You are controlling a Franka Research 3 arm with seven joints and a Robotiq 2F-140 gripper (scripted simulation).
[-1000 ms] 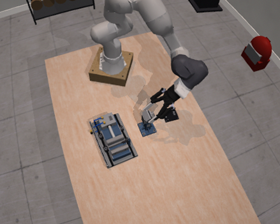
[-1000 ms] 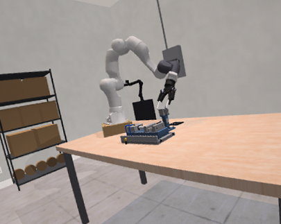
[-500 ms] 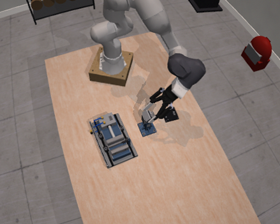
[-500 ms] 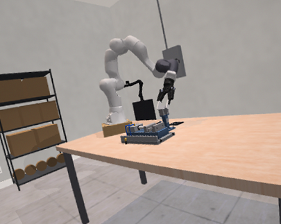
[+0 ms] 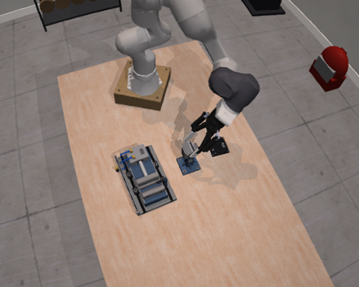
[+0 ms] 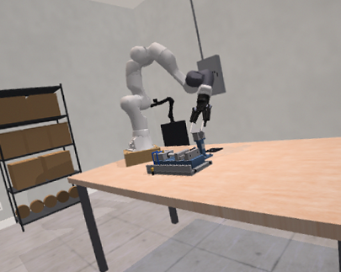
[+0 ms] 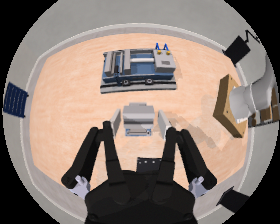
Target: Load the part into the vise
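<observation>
Now: the part 2 cm below my hand and 1 cm to the right of it. Round my hand: vise: 22 cm to the right, 14 cm below, 3 cm ahead; black infeed plate: 18 cm below, 16 cm to the left, 5 cm behind.
</observation>
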